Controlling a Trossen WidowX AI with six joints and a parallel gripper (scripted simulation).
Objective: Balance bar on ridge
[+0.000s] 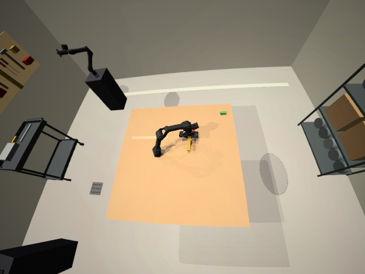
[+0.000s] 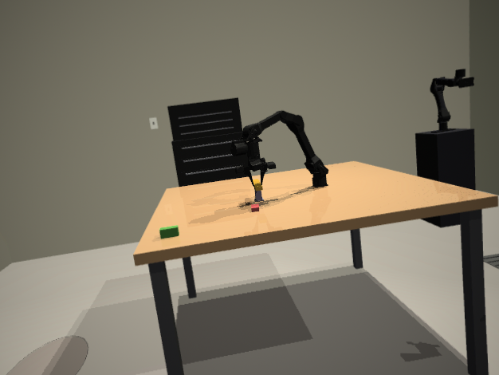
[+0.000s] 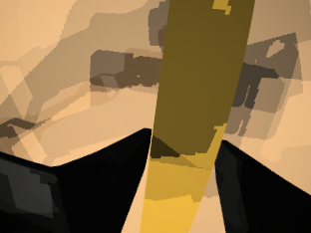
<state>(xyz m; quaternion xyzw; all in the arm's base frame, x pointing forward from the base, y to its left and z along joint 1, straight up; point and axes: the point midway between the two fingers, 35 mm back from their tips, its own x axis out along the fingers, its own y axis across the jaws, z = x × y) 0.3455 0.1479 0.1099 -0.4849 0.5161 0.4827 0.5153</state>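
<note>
My gripper tip is 3 cm to the left of the yellow bar. The rest, counted from my gripper tip: green block (39 cm ahead, 35 cm to the left, 6 cm below); red block (4 cm ahead, 15 cm to the left, 7 cm below).
</note>
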